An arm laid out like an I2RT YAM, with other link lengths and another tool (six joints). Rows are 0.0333 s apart.
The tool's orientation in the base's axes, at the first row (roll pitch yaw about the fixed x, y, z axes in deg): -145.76, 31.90, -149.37
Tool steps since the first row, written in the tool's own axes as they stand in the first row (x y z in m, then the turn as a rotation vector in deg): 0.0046, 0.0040, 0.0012, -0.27, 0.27, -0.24; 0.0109, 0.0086, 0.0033, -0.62, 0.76, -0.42; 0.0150, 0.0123, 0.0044, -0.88, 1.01, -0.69; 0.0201, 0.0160, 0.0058, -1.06, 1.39, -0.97
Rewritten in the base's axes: -0.0032, 0.0011, -0.0052, -0.01, 0.41, 0.18; -0.0072, 0.0018, -0.0122, 0.05, 1.03, 0.26; -0.0101, 0.0030, -0.0169, 0.02, 1.43, 0.47; -0.0135, 0.0036, -0.0223, -0.10, 1.91, 0.58
